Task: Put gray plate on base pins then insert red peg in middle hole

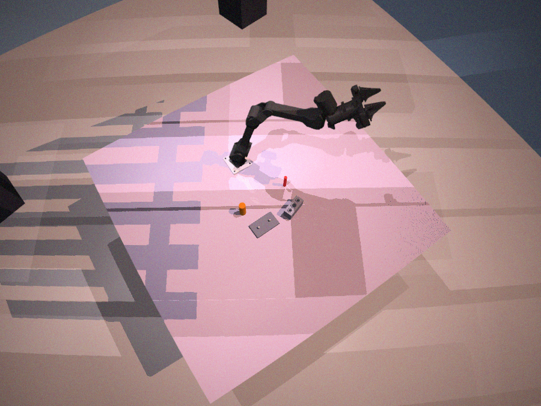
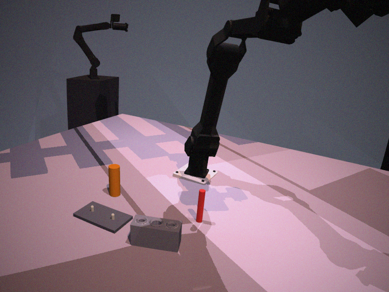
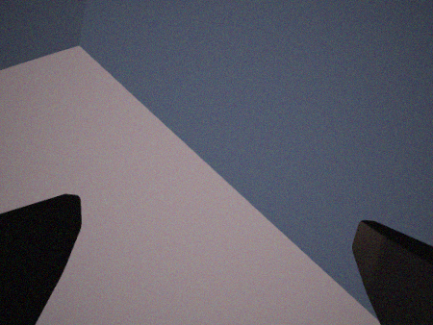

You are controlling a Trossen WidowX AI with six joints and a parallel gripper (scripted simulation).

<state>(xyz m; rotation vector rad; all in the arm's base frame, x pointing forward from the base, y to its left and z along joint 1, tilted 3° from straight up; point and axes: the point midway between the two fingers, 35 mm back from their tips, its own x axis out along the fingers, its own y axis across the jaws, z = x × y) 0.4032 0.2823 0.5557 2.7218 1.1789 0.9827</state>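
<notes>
My gripper tip is now 530 mm above the gray plate, 330 mm to the left of it and 60 mm past it. The rest, counted from my gripper tip: orange cylinder: 520 mm below, 510 mm to the right, 210 mm behind; red peg: 520 mm below, 270 mm to the right, 170 mm behind; dark flat base: 560 mm below, 480 mm to the right, 100 mm behind.
</notes>
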